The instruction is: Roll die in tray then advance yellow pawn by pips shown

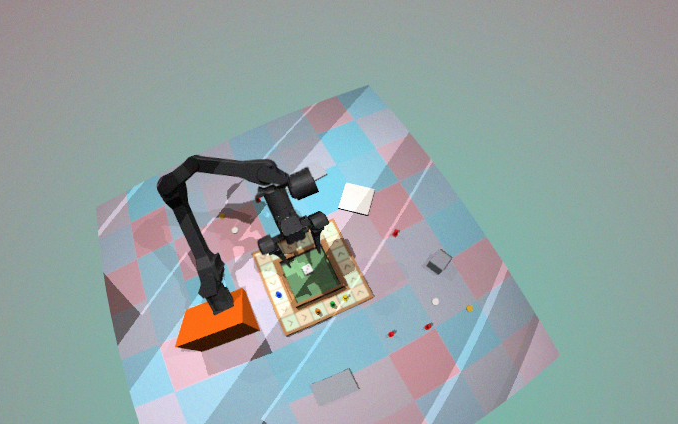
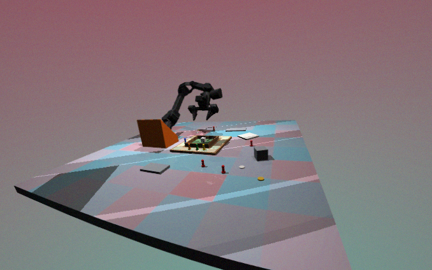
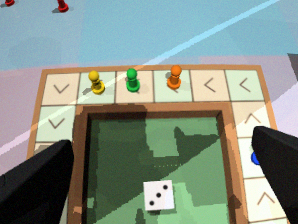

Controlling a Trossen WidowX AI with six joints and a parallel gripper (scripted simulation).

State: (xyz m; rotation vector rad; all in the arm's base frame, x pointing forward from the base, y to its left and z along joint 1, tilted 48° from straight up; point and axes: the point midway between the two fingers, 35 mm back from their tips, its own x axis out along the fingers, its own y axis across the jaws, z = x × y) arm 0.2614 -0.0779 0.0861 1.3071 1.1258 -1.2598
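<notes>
My gripper tip is 130 mm above the yellow pawn, 110 mm to the left of it and 50 mm short of it. Round my gripper tip: green tray 150 mm below; green pawn 130 mm below, 110 mm to the right, 10 mm ahead; white die 130 mm below, 10 mm to the left.
</notes>
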